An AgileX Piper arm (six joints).
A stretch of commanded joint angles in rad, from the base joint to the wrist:
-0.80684 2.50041 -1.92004 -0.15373 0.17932 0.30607
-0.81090 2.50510 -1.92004 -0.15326 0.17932 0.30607
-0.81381 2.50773 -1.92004 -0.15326 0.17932 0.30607
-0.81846 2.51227 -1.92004 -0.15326 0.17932 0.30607
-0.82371 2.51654 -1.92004 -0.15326 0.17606 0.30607
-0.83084 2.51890 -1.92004 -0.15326 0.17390 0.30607
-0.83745 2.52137 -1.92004 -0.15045 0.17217 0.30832
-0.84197 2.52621 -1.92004 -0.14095 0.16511 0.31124
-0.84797 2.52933 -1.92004 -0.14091 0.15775 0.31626
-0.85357 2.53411 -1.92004 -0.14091 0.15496 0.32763
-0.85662 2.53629 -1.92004 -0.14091 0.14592 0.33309
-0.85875 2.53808 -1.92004 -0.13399 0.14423 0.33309
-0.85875 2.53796 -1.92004 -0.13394 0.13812 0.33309
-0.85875 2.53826 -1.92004 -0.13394 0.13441 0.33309
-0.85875 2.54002 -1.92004 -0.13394 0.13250 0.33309
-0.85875 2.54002 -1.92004 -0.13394 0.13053 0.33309
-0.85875 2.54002 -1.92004 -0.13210 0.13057 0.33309
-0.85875 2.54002 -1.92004 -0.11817 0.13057 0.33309
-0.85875 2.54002 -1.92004 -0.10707 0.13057 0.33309
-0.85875 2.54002 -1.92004 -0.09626 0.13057 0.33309
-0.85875 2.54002 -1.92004 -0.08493 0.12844 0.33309
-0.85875 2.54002 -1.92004 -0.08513 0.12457 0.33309
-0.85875 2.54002 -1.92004 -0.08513 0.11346 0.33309
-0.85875 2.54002 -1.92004 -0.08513 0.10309 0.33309
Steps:
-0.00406 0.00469 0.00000 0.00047 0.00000 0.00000
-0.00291 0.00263 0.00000 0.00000 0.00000 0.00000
-0.00465 0.00454 0.00000 0.00000 0.00000 0.00000
-0.00525 0.00427 0.00000 0.00000 -0.00326 0.00000
-0.00713 0.00236 0.00000 0.00000 -0.00216 0.00000
-0.00661 0.00247 0.00000 0.00281 -0.00173 0.00225
-0.00452 0.00484 0.00000 0.00950 -0.00706 0.00292
-0.00600 0.00312 0.00000 0.00004 -0.00736 0.00502
-0.00560 0.00478 0.00000 0.00000 -0.00279 0.01137
-0.00305 0.00218 0.00000 0.00000 -0.00904 0.00546
-0.00213 0.00179 0.00000 0.00692 -0.00169 0.00000
0.00000 -0.00012 0.00000 0.00005 -0.00611 0.00000
0.00000 0.00030 0.00000 0.00000 -0.00371 0.00000
0.00000 0.00176 0.00000 0.00000 -0.00191 0.00000
0.00000 0.00000 0.00000 0.00000 -0.00197 0.00000
0.00000 0.00000 0.00000 0.00184 0.00004 0.00000
0.00000 0.00000 0.00000 0.01393 0.00000 0.00000
0.00000 0.00000 0.00000 0.01110 0.00000 0.00000
0.00000 0.00000 0.00000 0.01081 0.00000 0.00000
0.00000 0.00000 0.00000 0.01133 -0.00213 0.00000
0.00000 0.00000 0.00000 -0.00020 -0.00387 0.00000
0.00000 0.00000 0.00000 0.00000 -0.01111 0.00000
0.00000 0.00000 0.00000 0.00000 -0.01037 0.00000

